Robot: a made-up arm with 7 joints. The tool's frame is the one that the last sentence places.
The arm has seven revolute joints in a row. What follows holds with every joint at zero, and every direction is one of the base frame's.
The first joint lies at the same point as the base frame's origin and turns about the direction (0, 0.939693, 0.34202).
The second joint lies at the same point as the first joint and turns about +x.
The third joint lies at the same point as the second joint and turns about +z.
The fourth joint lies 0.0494 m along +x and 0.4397 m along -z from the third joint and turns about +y.
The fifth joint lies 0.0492 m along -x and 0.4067 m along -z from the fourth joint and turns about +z.
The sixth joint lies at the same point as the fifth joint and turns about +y.
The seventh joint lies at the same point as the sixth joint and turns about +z.
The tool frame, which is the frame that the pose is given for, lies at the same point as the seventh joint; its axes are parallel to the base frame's.
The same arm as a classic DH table. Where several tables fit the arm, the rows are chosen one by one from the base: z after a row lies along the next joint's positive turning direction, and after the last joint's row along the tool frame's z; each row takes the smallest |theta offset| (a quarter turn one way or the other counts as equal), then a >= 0, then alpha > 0; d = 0 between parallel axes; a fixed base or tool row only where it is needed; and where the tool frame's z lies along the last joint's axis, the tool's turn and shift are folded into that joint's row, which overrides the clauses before.
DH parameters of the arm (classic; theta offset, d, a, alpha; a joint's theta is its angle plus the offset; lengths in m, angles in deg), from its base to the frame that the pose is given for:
base (fixed): 0 0 0 -70
joint 1: 90 0 0 90
joint 2: 70 0 0 -90
joint 3: -90 -0.4397 0.0494 -90
joint 4: 0 0 -0.0492 90
joint 5: 0 -0.4067 0 -90
joint 6: 0 0 0 90
joint 7: 0 0 0 0

